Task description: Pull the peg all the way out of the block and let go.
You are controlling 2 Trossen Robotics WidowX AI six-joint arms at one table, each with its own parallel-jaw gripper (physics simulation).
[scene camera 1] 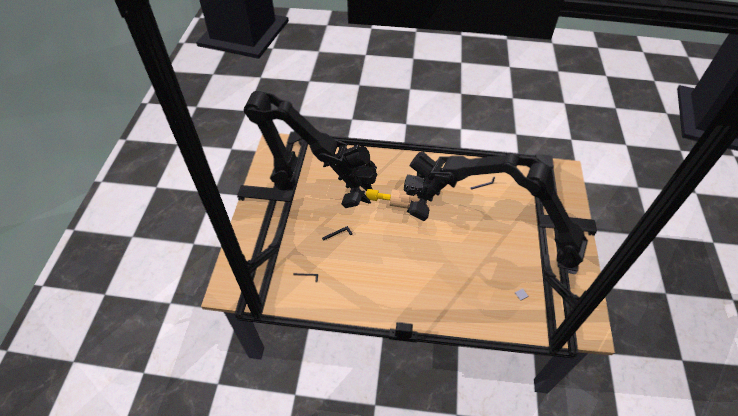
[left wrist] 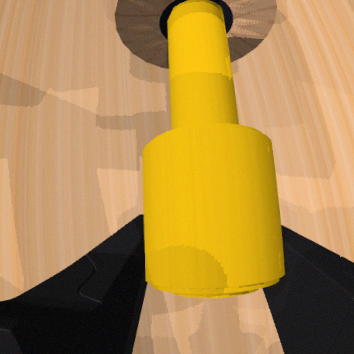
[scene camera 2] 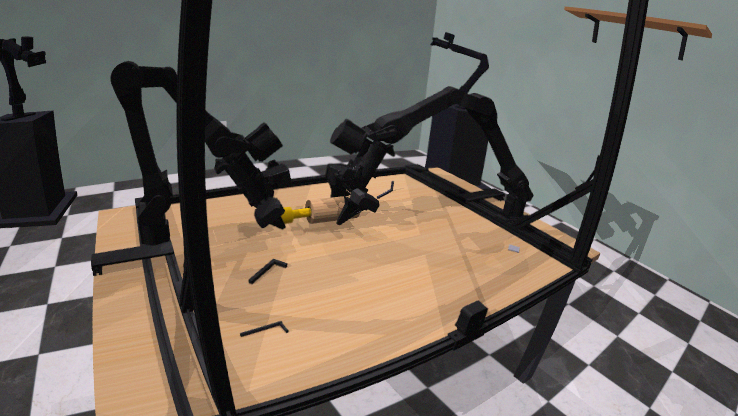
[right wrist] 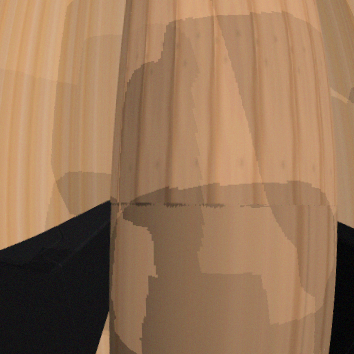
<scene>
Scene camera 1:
my left gripper: 371, 198
my right gripper: 409, 205
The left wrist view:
my left gripper: 202, 227
yellow peg: 211, 219, gripped by my left gripper
round wooden block: 145, 36
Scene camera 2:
my left gripper: 282, 224
my right gripper: 333, 219
round wooden block: 326, 209
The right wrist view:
my right gripper: 207, 211
round wooden block: 223, 196
</scene>
